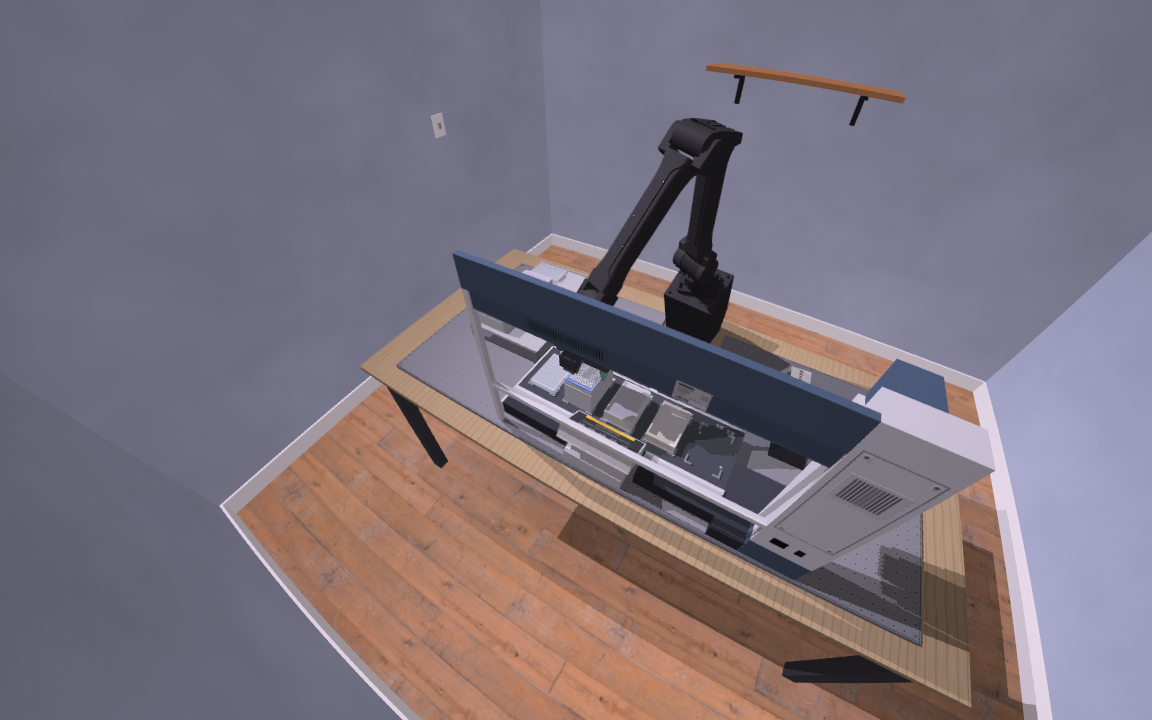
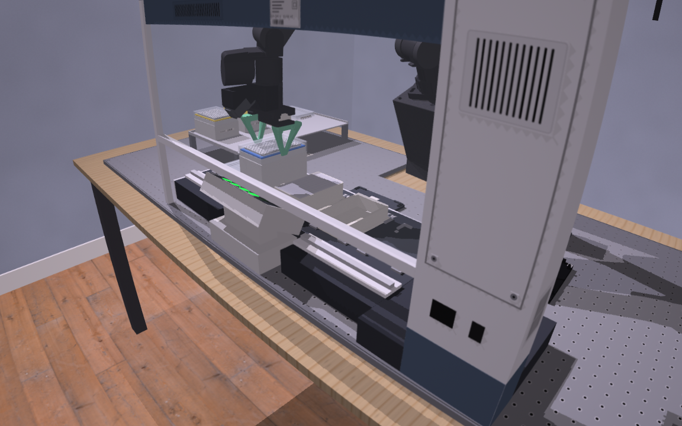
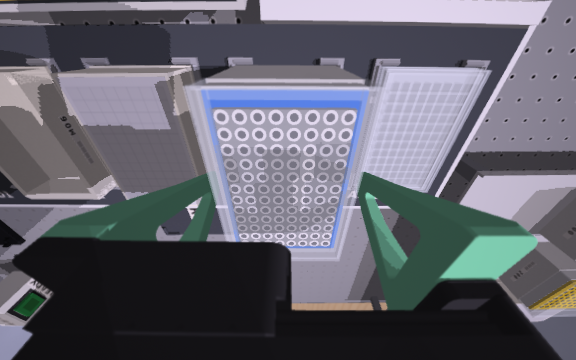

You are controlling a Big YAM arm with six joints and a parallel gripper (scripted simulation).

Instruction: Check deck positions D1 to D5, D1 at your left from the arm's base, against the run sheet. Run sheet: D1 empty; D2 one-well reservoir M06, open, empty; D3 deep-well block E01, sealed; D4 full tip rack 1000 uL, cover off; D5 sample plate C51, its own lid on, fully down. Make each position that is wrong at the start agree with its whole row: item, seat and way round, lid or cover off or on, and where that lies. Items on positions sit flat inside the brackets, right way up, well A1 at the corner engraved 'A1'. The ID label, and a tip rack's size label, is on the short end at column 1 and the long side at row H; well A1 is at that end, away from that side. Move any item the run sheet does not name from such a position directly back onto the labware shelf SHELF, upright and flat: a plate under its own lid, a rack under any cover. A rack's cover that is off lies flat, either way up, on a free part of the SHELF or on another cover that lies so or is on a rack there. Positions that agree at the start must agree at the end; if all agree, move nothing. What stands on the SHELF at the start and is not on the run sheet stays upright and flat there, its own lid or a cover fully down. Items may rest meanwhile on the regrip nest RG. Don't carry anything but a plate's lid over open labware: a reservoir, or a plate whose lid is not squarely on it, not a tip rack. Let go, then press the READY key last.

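Now: hand 30 mm above the blue tip rack and 10 mm past it. From my hand the other things lie so: labware shelf: 330 mm behind, 310 mm to the right, 90 mm below; then regrip nest RG: 180 mm to the left, 140 mm below, 130 mm behind; then top beam: 360 mm above, 210 mm ahead, 130 mm to the left.
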